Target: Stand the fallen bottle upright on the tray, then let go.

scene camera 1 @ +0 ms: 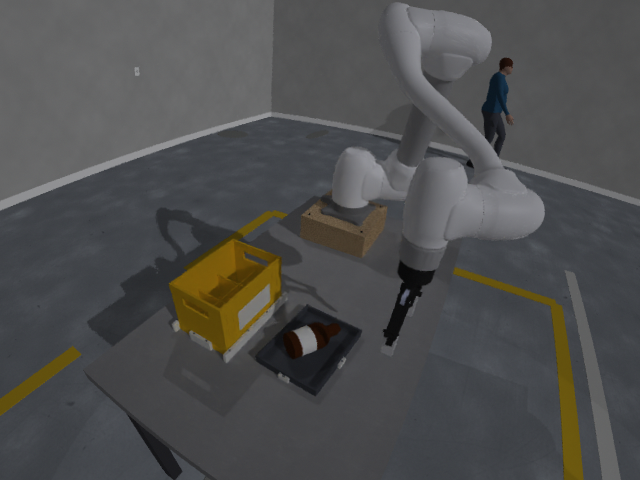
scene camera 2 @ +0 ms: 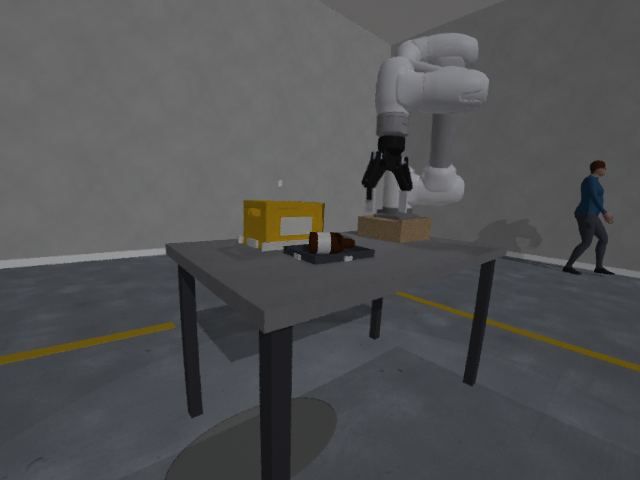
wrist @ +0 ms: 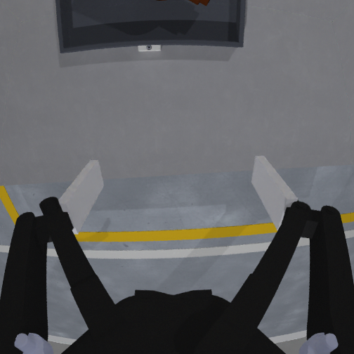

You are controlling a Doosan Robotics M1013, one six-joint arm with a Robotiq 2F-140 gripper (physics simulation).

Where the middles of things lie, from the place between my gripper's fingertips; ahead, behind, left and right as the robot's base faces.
My gripper is now 22 cm to the left of the brown bottle (scene camera 1: 299,342), 12 cm above it and 2 cm short of it.
